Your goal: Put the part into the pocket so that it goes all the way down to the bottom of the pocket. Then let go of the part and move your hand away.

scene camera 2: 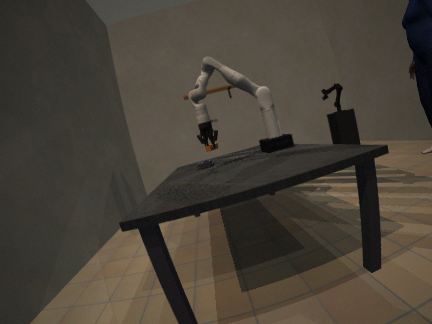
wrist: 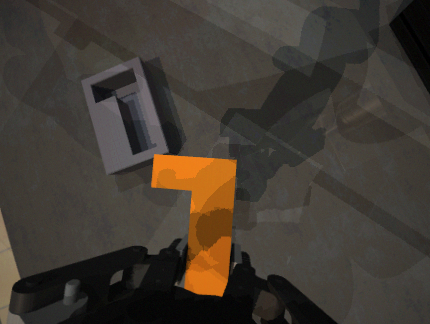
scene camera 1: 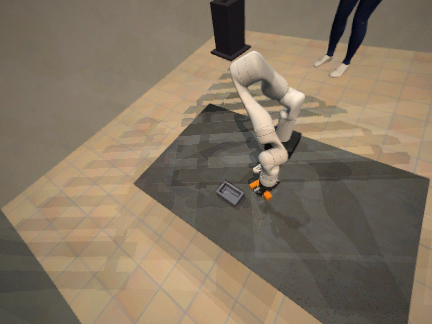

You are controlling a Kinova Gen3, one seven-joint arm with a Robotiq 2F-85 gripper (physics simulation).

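Places are measured from the arm's base along level axes (x right, y ahead, z up), in millimetres.
Where they show: gripper, fingertip midpoint: (scene camera 2: 211, 149) (wrist: 211, 250) (scene camera 1: 264, 193); arm's base, origin of the base link: (scene camera 2: 274, 137) (scene camera 1: 282, 136).
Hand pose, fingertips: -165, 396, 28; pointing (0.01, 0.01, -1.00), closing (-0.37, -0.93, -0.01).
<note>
Each offset is from my fingertips to the top centre of the thing, as dx, dy, dz. Level surfaces: height alone.
The orange L-shaped part @(+23, +9, +28) (scene camera 1: 268, 195) (scene camera 2: 212, 148) (wrist: 212, 200) is held above the table. My gripper (scene camera 1: 261, 190) (scene camera 2: 208, 142) (wrist: 211, 250) is shut on its long leg; in the wrist view its short leg points left at the far end. The grey block @(+167, +95, -71) (scene camera 1: 230, 199) (scene camera 2: 205, 164) (wrist: 107, 130) with the L-shaped pocket lies on the table, apart from the part, up and left of it in the wrist view. The pocket is empty, its short leg also pointing left at the far end. The block is turned somewhat relative to the part. The fingertips are partly hidden in the scene views.
The dark table @(dz -107) (scene camera 1: 350, 225) (scene camera 2: 250, 187) carries the block and the robot's black base (scene camera 1: 294, 144) (scene camera 2: 276, 143). A black pedestal (scene camera 1: 229, 30) (scene camera 2: 344, 126) and a person (scene camera 1: 350, 35) (scene camera 2: 422, 45) stand beyond the table.
</note>
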